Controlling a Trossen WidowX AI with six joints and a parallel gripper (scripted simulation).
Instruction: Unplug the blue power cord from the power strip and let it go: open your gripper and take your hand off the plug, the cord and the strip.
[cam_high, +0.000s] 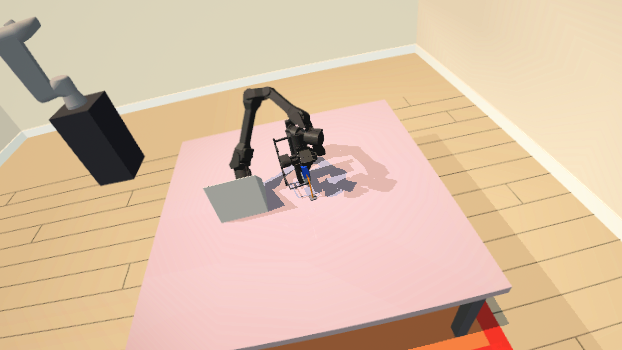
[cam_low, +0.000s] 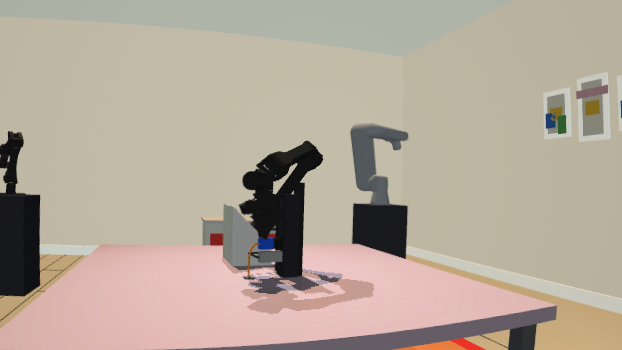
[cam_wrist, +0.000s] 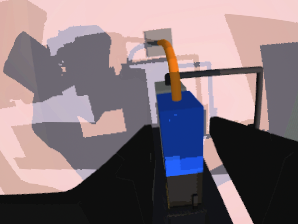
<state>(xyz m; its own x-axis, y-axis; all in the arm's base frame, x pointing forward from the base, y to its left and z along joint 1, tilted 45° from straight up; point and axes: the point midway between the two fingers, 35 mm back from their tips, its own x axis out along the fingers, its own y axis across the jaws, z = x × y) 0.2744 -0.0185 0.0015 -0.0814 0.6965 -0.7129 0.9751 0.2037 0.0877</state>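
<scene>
Now: gripper tip 3 cm to the right of the blue plug, 1 cm past it and 1 cm above it.
</scene>
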